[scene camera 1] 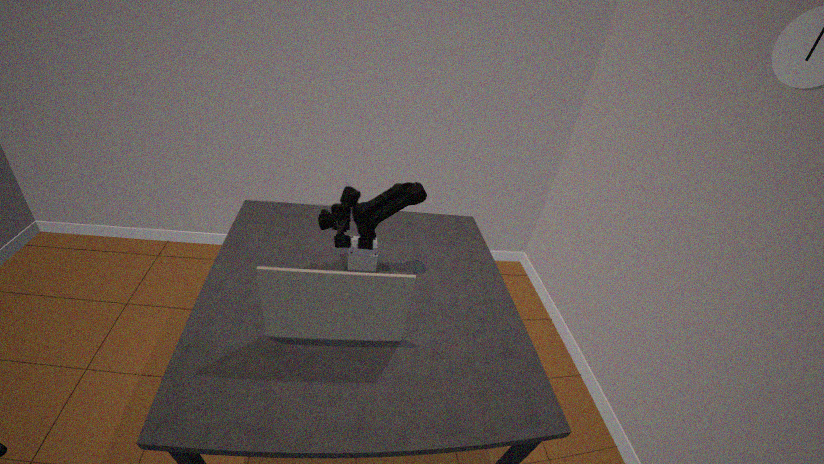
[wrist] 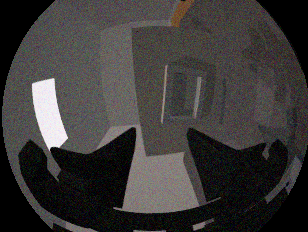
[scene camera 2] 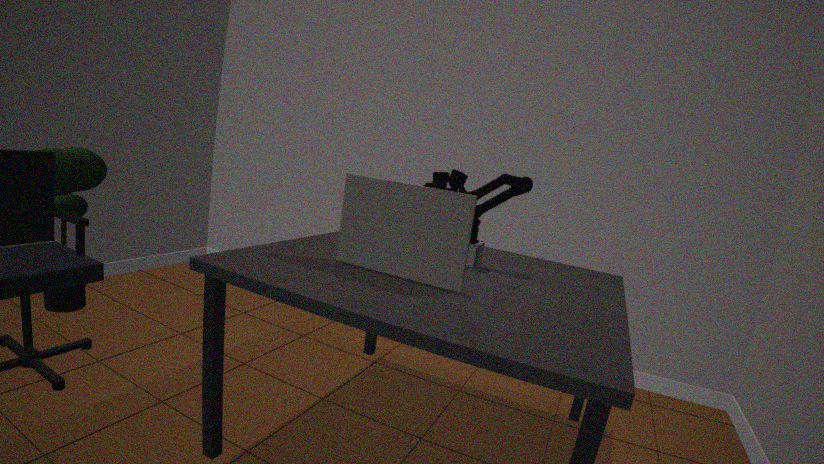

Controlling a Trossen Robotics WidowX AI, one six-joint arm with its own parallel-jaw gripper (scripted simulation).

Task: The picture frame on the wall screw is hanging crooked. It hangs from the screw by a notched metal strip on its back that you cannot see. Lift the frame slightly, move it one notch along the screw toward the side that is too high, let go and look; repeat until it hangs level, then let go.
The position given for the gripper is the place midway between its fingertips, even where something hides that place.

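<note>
Scene camera 1 shows the gripper (scene camera 1: 339,240), and it shows a grey wall panel (scene camera 1: 331,305) too. On the wrist view you'd see the gripper (wrist: 162,132) as well.
</note>
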